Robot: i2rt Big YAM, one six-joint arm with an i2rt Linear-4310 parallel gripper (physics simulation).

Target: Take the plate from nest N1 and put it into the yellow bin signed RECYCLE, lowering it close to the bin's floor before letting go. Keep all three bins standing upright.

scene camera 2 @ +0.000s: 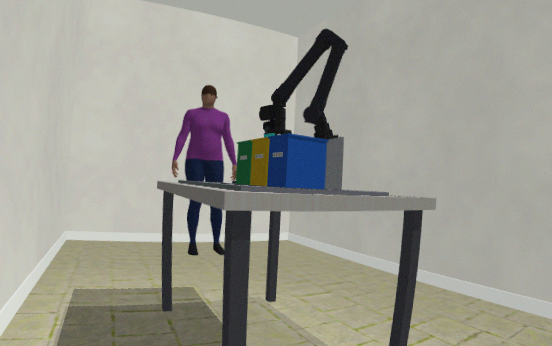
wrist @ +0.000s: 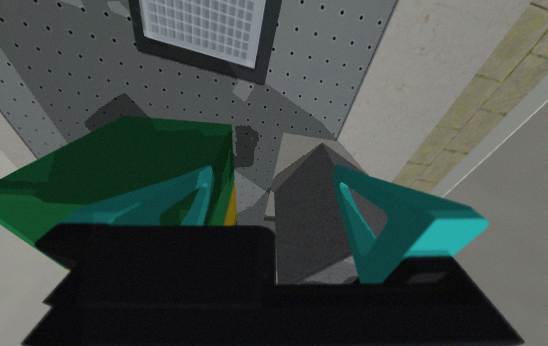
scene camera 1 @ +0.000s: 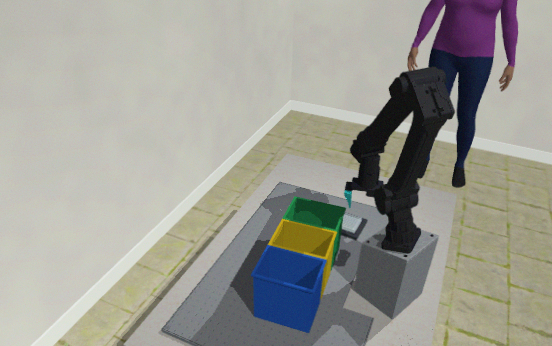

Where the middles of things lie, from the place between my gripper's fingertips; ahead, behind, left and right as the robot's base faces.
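The yellow bin (scene camera 1: 306,239) is 100 mm ahead of my hand, 250 mm to the left of it and 80 mm below it. Counted from my hand as well, the blue bin (scene camera 1: 287,285) sits 380 mm to the left, 80 mm ahead and 80 mm below. And the green bin (scene camera 1: 327,216)? I find it 120 mm to the left of my hand, 130 mm ahead of it and 80 mm below it.
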